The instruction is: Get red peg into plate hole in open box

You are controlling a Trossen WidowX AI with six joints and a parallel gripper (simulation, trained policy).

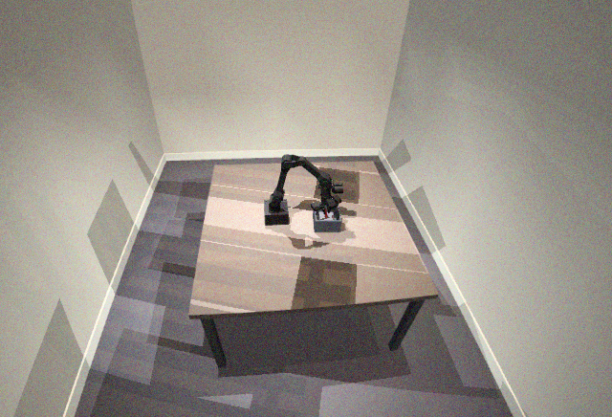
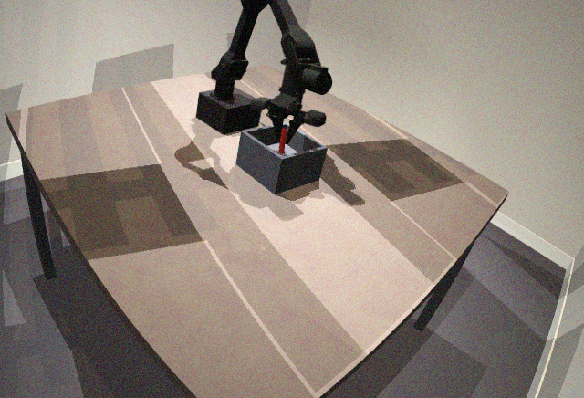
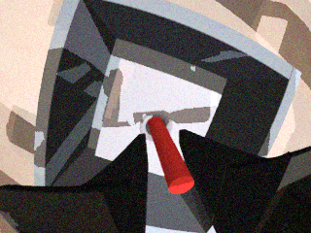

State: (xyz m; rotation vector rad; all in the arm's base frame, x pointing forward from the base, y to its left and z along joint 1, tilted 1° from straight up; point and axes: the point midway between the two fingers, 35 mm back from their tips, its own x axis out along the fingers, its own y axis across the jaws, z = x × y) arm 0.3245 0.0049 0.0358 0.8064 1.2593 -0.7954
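My gripper tip is now 1 cm to the right of the red peg and 1 cm above it. From my gripper tip the other things lie so: dark grey box (6 cm below); then pale plate (4 cm below).
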